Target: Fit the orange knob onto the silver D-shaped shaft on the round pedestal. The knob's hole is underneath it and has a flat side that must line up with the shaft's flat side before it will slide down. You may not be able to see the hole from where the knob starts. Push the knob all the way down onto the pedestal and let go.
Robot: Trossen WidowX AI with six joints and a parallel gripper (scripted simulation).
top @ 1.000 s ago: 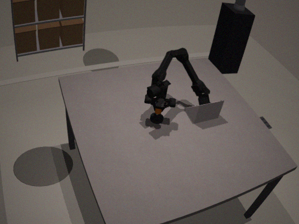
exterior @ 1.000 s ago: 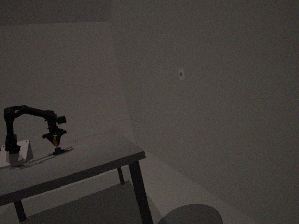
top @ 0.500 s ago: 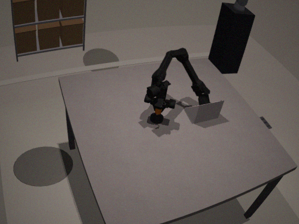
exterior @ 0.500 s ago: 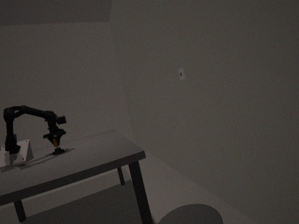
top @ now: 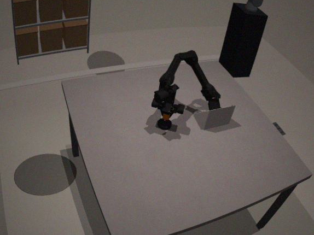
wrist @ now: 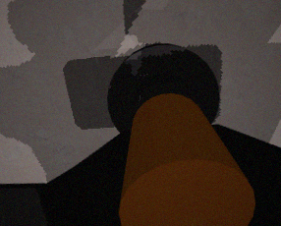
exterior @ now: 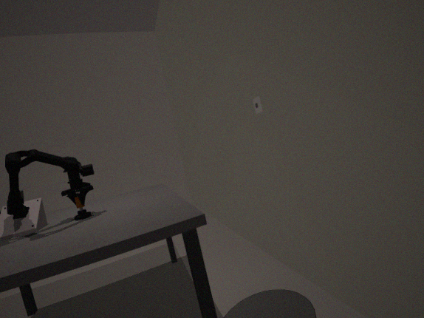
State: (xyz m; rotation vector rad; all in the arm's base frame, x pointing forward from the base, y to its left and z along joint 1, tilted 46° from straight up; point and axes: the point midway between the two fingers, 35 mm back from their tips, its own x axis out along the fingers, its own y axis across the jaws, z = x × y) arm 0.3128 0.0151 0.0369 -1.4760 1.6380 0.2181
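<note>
Now: gripper tip 3 cm below the orange knob. From my gripper tip the other things lie so: round black pedestal: 4 cm below.
</note>
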